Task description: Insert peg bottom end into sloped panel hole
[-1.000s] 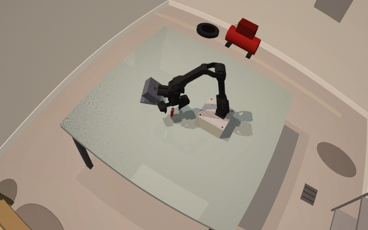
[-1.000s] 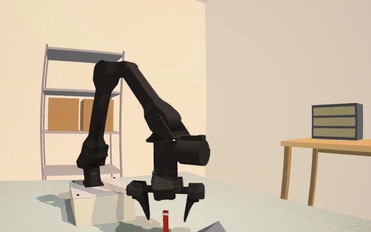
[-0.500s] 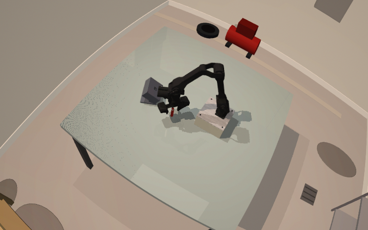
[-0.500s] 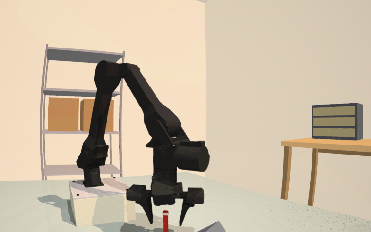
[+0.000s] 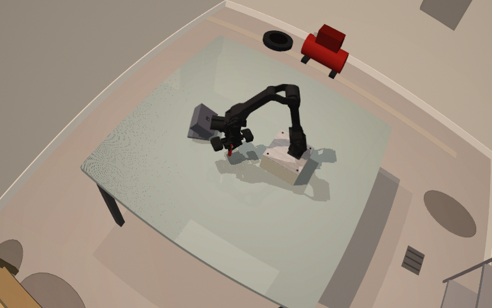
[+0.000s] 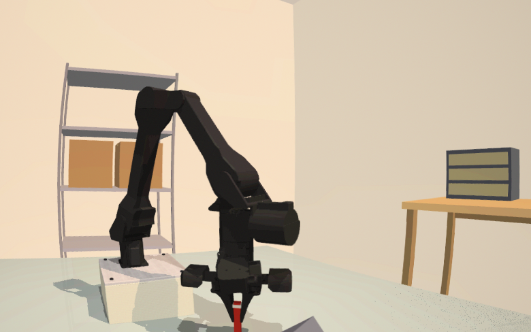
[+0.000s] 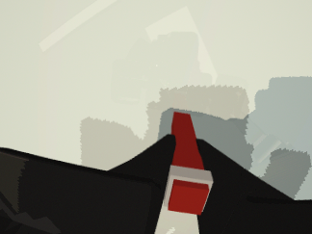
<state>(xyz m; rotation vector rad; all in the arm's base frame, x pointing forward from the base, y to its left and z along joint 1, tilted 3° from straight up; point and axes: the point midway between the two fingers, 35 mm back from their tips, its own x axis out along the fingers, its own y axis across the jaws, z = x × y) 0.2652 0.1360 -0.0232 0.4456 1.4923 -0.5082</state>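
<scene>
The grey sloped panel is 190 mm ahead of my gripper tip, 50 mm to the right of it and 20 mm above it. Also, from my gripper tip: peg: 20 mm above.
</scene>
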